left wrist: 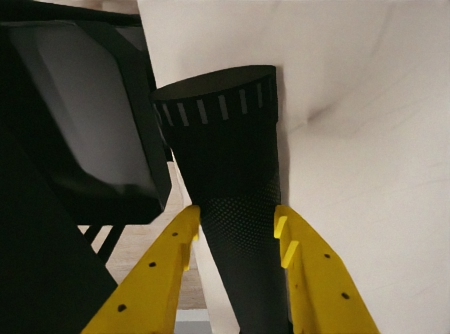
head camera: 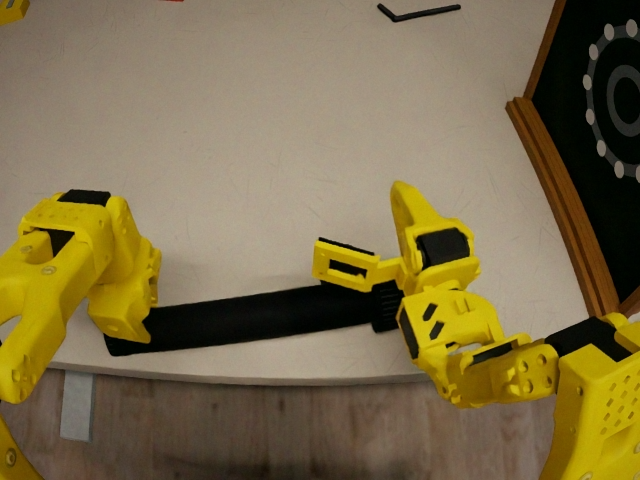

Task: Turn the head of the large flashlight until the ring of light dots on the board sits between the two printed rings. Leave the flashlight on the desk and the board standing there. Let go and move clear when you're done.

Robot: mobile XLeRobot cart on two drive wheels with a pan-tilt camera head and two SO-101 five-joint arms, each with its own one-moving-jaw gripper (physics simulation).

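Frame: origin at the left arm's base, x back, y right, z up, level; metres.
Where they show: left hand at its tool point: (left wrist: 199, 218) (head camera: 146, 335); right hand at its tool point: (head camera: 396, 189).
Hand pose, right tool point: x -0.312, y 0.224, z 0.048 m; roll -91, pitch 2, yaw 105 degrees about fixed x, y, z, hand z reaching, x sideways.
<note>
Things, the pixels of their centre, and the offset from my right tool point. "*": a spot on its surface instead. Level surfaces: height alone.
- board at the middle of its body: (head camera: 622, 114) dy +0.234, dx -0.070, dz +0.048 m
- outer printed ring at a spot on its surface: (head camera: 589, 99) * dy +0.224, dx -0.117, dz +0.019 m
- inner printed ring at a spot on its surface: (head camera: 610, 100) * dy +0.228, dx -0.089, dz +0.047 m
- black hex key at the middle of its body: (head camera: 420, 6) dy +0.100, dx -0.433, dz -0.098 m
- desk at its surface level: dz -0.103 m
- yellow object at the middle of its body: (head camera: 12, 8) dy -0.615, dx -0.503, dz -0.089 m
- board's wooden base at a spot on its surface: (head camera: 568, 217) * dy +0.211, dx -0.038, dz -0.087 m
The large black flashlight (head camera: 258, 315) (left wrist: 227, 160) lies on the desk, its ribbed head collar (head camera: 385, 310) at the right, partly hidden under the right arm. My left gripper (head camera: 150, 322) (left wrist: 238, 207) is shut on the flashlight's body near the tail, with a jaw against each side. My right gripper (head camera: 398, 187) is shut above the flashlight's head, its jaw pointing up the picture. The board (head camera: 563, 67) stands at the right, partly cut off. Its light dots (head camera: 593, 51) lie over the outer printed ring (head camera: 589, 99), outside the inner printed ring (head camera: 610, 100).
A black hex key (head camera: 429, 12) lies at the back of the desk (head camera: 232, 129). A yellow object (head camera: 11, 11) is at the back left corner, beside a red edge at the top. The board's wooden base (head camera: 568, 217) runs down the right. The desk's front edge is close to the flashlight.
</note>
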